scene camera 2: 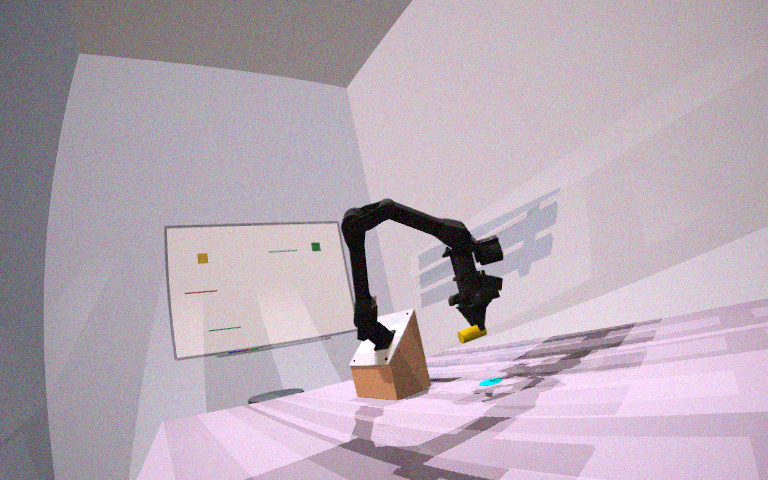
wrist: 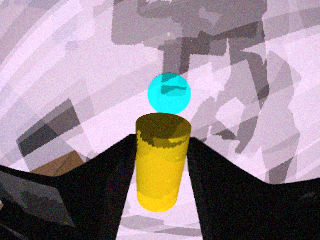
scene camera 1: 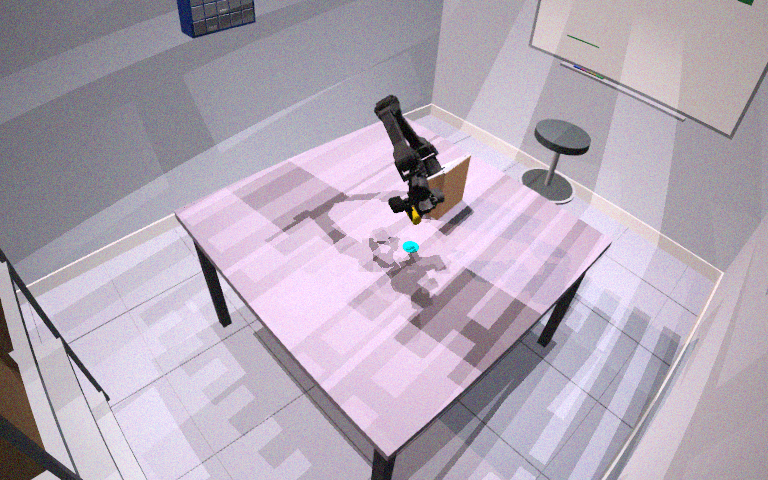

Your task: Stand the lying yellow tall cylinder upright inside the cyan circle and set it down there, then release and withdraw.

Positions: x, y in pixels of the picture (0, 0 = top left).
Scene:
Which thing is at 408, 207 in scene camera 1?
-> My gripper.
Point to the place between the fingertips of my gripper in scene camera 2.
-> At 479, 330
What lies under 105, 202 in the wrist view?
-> My gripper.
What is my gripper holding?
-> A yellow cylinder.

